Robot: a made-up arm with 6 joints.
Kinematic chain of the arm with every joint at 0, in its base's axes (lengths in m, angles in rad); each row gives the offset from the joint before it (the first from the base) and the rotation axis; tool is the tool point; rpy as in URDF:
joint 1: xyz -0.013 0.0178 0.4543 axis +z
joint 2: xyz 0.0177 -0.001 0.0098 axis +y
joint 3: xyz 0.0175 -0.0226 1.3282 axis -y
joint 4: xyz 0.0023 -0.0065 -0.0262 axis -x
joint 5: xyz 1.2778 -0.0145 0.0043 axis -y
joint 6: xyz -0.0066 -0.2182 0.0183 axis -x
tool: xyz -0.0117 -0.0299 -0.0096 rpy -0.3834 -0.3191 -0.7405
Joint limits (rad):
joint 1: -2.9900..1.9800
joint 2: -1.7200..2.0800
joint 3: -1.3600..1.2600
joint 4: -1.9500..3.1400
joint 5: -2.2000..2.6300
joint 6: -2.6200..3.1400
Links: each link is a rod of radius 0.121 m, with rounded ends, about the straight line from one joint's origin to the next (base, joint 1, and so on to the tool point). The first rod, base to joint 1, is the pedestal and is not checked.
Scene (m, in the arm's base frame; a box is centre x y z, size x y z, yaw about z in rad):
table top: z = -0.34
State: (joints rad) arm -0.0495 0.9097 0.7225 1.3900 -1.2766 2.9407
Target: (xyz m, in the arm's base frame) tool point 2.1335 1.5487 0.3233
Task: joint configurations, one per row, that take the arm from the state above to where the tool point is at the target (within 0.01 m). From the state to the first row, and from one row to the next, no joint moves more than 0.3 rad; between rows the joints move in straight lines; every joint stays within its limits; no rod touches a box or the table.
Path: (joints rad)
1: 0.1771 1.0934 0.8542 1.4050 -1.3014 2.9082
2: 0.4037 1.2771 0.9859 1.4200 -1.3263 2.8758
3: 0.6303 1.4608 1.1176 1.4350 -1.3511 2.8433

